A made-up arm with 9 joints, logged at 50 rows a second.
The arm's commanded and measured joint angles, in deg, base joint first. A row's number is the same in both.
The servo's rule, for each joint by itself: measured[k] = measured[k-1] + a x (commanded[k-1-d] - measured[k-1]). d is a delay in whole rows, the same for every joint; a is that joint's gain. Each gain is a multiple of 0.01, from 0.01 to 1. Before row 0 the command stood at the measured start. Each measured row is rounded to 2 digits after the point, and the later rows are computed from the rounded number. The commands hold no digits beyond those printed.
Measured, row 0:
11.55 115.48 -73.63 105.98 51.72 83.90 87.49 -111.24 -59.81
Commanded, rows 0 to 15:
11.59 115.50 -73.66 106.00 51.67 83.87 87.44 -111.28 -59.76
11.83 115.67 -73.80 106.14 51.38 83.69 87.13 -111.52 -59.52
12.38 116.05 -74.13 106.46 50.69 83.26 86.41 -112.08 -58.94
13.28 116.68 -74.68 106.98 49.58 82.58 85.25 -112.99 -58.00
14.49 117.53 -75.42 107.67 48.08 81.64 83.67 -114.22 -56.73
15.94 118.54 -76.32 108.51 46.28 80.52 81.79 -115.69 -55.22
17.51 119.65 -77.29 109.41 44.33 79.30 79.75 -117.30 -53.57
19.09 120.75 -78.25 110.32 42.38 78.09 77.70 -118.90 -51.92
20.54 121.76 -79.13 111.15 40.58 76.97 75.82 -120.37 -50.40
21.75 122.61 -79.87 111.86 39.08 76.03 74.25 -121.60 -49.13
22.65 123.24 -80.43 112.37 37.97 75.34 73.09 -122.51 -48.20
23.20 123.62 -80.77 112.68 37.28 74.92 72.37 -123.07 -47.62
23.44 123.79 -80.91 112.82 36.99 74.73 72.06 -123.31 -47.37
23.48 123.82 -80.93 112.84 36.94 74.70 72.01 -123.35 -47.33
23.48 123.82 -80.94 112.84 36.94 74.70 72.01 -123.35 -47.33
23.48 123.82 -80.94 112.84 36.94 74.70 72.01 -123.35 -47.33
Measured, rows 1 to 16:
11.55 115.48 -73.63 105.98 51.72 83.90 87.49 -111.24 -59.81
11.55 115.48 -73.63 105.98 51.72 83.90 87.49 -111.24 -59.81
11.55 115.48 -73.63 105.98 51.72 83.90 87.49 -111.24 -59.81
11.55 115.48 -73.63 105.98 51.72 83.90 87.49 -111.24 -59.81
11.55 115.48 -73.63 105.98 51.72 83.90 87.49 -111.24 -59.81
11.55 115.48 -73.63 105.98 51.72 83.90 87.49 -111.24 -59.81
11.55 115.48 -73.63 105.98 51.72 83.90 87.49 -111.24 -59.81
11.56 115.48 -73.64 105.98 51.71 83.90 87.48 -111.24 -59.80
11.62 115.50 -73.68 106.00 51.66 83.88 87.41 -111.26 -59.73
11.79 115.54 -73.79 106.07 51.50 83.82 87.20 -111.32 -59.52
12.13 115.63 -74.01 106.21 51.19 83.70 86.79 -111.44 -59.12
12.67 115.78 -74.36 106.43 50.69 83.49 86.13 -111.63 -58.50
13.42 116.00 -74.85 106.74 49.98 83.19 85.22 -111.91 -57.65
14.36 116.29 -75.46 107.14 49.08 82.80 84.07 -112.29 -56.59
15.45 116.65 -76.16 107.62 48.01 82.33 82.73 -112.75 -55.38
16.62 117.06 -76.90 108.15 46.82 81.79 81.28 -113.28 -54.09
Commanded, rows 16 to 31:
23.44 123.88 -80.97 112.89 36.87 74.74 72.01 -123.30 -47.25
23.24 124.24 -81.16 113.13 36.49 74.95 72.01 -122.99 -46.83
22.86 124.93 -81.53 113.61 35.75 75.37 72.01 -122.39 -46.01
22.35 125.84 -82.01 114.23 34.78 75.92 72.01 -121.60 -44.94
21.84 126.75 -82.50 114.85 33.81 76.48 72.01 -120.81 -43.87
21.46 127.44 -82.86 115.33 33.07 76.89 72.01 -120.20 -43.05
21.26 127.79 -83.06 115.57 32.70 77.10 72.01 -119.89 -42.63
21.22 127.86 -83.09 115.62 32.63 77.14 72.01 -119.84 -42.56
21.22 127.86 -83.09 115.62 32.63 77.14 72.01 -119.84 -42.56
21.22 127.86 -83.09 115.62 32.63 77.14 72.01 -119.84 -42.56
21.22 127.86 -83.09 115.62 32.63 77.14 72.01 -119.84 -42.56
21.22 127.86 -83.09 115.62 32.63 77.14 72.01 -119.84 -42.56
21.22 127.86 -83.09 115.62 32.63 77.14 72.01 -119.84 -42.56
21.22 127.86 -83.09 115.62 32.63 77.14 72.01 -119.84 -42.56
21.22 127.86 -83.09 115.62 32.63 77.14 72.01 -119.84 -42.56
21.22 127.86 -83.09 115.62 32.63 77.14 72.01 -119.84 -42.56
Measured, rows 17 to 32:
17.80 117.50 -77.64 108.71 45.58 81.21 79.80 -113.86 -52.80
18.92 117.96 -78.34 109.26 44.36 80.62 78.39 -114.47 -51.60
19.90 118.41 -78.95 109.77 43.23 80.05 77.13 -115.07 -50.57
20.71 118.84 -79.44 110.23 42.23 79.52 76.07 -115.65 -49.74
21.35 119.24 -79.81 110.62 41.38 79.04 75.22 -116.19 -49.11
21.84 119.61 -80.09 110.95 40.67 78.61 74.55 -116.69 -48.65
22.22 119.95 -80.30 111.23 40.07 78.22 74.02 -117.16 -48.31
22.50 120.26 -80.47 111.48 39.56 77.87 73.60 -117.59 -48.03
22.67 120.58 -80.64 111.73 39.07 77.58 73.27 -117.97 -47.72
22.71 120.93 -80.86 112.01 38.54 77.36 73.01 -118.28 -47.28
22.63 121.32 -81.15 112.34 37.94 77.22 72.80 -118.51 -46.67
22.45 121.75 -81.49 112.72 37.28 77.15 72.63 -118.67 -45.94
22.22 122.21 -81.83 113.11 36.61 77.12 72.50 -118.78 -45.19
22.00 122.66 -82.14 113.48 35.98 77.12 72.40 -118.86 -44.52
21.82 123.08 -82.38 113.80 35.44 77.12 72.32 -118.93 -44.01
21.68 123.46 -82.56 114.07 34.99 77.12 72.25 -118.99 -43.63

